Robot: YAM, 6 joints.
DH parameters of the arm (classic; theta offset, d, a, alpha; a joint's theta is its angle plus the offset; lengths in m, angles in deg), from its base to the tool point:
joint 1: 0 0.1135 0.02 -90
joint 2: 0 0 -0.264 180
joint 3: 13.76 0 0.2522 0
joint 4: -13.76 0 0.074 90
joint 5: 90 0 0 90
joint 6: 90 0.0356 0 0
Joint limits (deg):
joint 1: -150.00..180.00
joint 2: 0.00..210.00
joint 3: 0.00..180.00
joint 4: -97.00..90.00
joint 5: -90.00..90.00
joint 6: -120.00..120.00
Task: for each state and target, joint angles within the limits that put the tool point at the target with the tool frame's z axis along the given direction. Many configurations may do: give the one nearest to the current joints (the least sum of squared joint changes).
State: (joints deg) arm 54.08 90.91 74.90 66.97 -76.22 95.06
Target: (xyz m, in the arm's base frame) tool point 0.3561 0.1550 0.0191 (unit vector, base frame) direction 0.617 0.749 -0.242
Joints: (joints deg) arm 21.01 137.99 50.49 71.50 -28.55 95.06
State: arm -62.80 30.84 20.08 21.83 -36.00 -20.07
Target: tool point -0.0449 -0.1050 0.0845 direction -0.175 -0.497 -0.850
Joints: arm -113.89 46.90 2.49 -13.88 -2.36 -20.07
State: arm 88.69 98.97 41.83 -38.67 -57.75 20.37
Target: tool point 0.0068 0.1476 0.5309 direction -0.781 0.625 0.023
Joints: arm 74.58 59.28 92.81 -30.20 -66.72 20.37
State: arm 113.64 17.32 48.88 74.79 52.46 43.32
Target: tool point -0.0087 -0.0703 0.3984 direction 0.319 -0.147 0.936
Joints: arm 72.87 0.13 30.96 62.01 20.38 43.32
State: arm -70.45 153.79 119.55 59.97 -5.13 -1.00
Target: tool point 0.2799 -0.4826 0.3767 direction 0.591 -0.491 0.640
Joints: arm -60.90 141.39 133.64 49.53 -16.12 -1.00
